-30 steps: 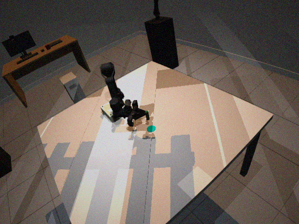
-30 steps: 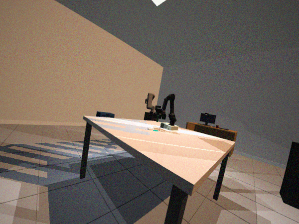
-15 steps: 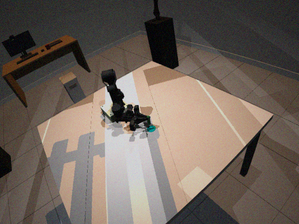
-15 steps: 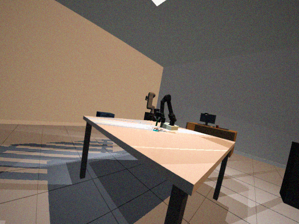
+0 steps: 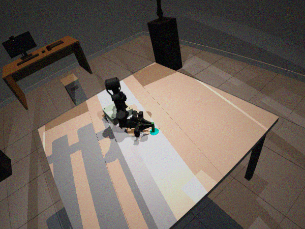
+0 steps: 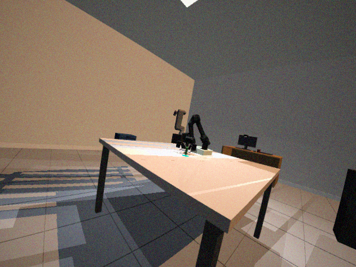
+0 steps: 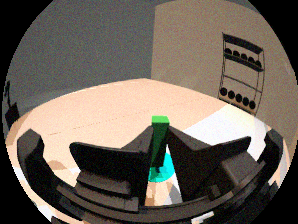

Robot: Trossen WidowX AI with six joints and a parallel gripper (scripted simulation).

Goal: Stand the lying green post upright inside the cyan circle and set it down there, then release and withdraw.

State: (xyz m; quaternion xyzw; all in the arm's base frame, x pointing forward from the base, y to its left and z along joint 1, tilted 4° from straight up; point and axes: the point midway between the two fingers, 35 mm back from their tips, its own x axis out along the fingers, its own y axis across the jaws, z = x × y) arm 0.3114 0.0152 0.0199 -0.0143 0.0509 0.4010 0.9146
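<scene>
Right now my gripper tip is 20 mm above the green post. The rest, counted from my gripper tip: cyan circle 70 mm below.
</scene>
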